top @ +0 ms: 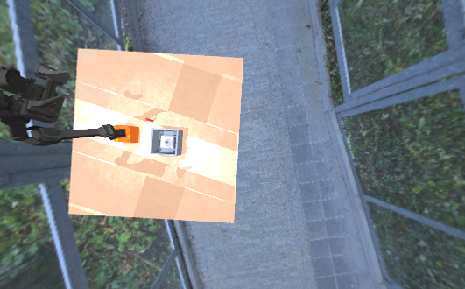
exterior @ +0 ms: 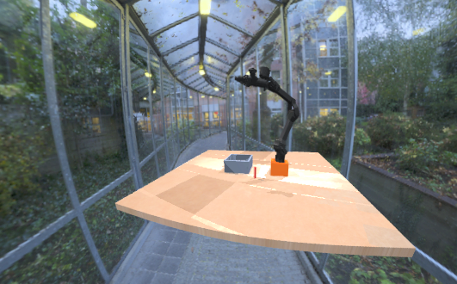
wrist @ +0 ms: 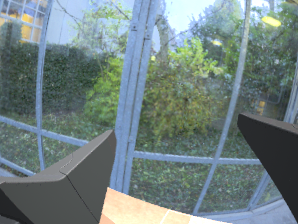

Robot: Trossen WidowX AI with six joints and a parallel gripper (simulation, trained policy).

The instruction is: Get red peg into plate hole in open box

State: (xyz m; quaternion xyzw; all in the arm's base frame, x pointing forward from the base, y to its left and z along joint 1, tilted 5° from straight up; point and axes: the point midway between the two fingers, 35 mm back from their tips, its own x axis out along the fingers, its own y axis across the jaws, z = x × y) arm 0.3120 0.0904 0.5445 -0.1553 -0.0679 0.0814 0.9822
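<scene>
My gripper tip is now 63 cm above the red peg, 12 cm past it and 1 cm to the right of it. Also, from my gripper tip: grey box (64 cm below, 16 cm to the right, 1 cm ahead); then pale plate (62 cm below, 16 cm to the right, 1 cm ahead).
</scene>
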